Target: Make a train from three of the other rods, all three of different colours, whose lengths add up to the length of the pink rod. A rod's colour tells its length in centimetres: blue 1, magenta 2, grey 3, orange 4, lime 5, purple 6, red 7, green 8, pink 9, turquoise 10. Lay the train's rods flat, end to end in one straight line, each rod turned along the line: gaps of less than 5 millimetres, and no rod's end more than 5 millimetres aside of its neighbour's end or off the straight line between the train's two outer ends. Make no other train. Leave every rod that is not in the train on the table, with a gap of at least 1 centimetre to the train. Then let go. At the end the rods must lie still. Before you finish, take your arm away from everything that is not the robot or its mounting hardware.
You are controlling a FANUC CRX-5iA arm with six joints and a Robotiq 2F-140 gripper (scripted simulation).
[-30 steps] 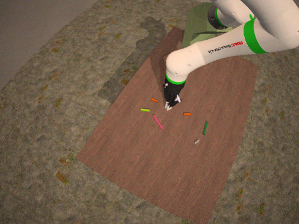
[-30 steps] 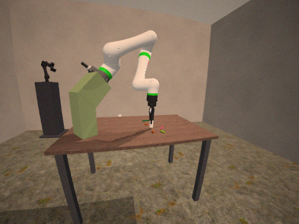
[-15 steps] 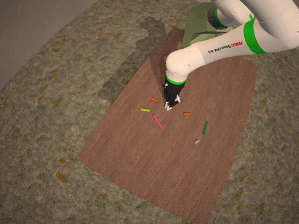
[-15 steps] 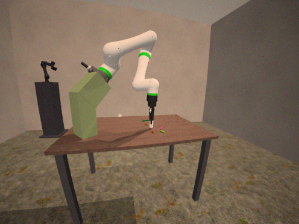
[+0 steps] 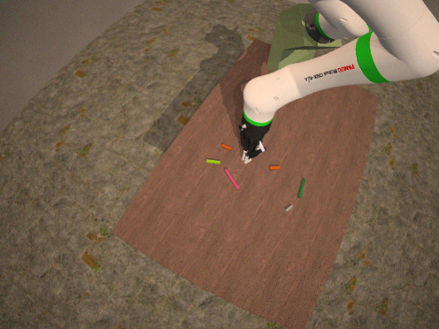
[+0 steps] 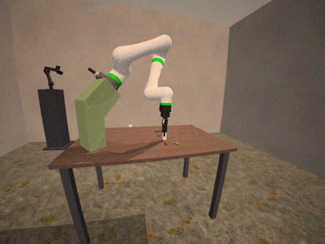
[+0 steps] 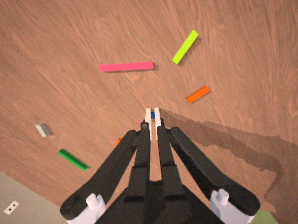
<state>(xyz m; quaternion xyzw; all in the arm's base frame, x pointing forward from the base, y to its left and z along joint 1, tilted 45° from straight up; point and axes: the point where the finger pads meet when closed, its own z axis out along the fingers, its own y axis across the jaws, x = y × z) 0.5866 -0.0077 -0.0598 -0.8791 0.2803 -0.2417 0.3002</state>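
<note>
Now: the blue rod 30 mm below my hand. From my hand the other things lie so: lime rod (80 mm ahead, 100 mm to the right, 30 mm below); then green rod (10 mm behind, 240 mm to the left, 30 mm below); then pink rod (100 mm ahead, 10 mm to the right, 30 mm below).
</note>
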